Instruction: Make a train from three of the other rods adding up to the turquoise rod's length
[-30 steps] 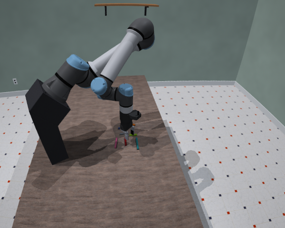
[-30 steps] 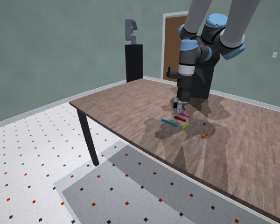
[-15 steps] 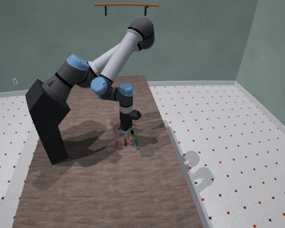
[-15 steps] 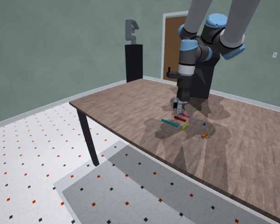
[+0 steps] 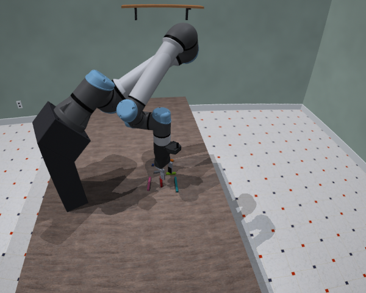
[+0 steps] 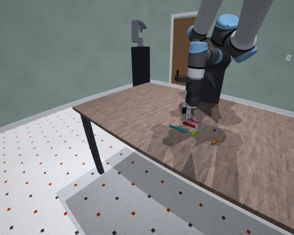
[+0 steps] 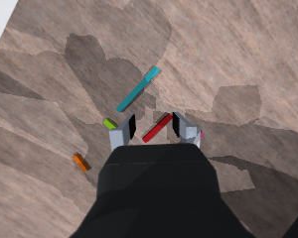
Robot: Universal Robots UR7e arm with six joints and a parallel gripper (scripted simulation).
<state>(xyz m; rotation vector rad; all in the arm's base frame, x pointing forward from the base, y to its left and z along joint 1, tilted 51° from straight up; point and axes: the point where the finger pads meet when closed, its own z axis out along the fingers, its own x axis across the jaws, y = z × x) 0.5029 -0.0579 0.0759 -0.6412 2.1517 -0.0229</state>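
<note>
Now: hand 15 cm to the right of the blue rod, 7 cm above it and 5 cm past it. Round my hand: lime rod (7 cm to the left, 7 cm below, 4 cm ahead); turquoise rod (7 cm below, 5 cm ahead, 1 cm to the right); red rod (7 cm below, 2 cm to the left, 2 cm behind).
</note>
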